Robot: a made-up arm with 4 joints.
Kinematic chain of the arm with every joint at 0, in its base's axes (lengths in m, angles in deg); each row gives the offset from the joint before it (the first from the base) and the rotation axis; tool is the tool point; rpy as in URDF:
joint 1: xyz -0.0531 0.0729 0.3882 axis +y
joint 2: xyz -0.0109 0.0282 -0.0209 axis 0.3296 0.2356 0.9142
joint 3: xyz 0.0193 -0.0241 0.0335 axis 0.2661 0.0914 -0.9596
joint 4: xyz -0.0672 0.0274 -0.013 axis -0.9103 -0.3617 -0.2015
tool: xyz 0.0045 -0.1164 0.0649 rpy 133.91 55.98 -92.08
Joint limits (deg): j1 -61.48..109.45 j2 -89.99..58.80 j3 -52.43..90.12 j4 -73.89..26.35
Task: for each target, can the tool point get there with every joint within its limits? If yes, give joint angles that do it. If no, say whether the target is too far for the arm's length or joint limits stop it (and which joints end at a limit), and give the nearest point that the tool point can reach.
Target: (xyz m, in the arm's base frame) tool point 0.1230 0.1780 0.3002
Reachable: no: joint limits stop it (at a limit: joint 2, joint 3) | nearest point 0.0761 0.1012 0.3237 | short by 0.093 m
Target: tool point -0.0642 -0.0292 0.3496
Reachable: yes | joints 13.69 -9.25 -25.28 -57.44
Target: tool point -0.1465 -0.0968 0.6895
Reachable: no: too far | nearest point -0.0943 0.0190 0.5211 | short by 0.211 m
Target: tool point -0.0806 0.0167 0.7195
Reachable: no: too far | nearest point -0.0663 0.0643 0.5472 | short by 0.179 m
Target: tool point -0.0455 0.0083 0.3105
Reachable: yes | joints -31.10 19.10 21.53 -56.87
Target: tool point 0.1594 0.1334 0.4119
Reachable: no: joint limits stop it (at a limit: joint 2, joint 3, joint 4) | nearest point 0.0909 0.1007 0.4043 | short by 0.076 m
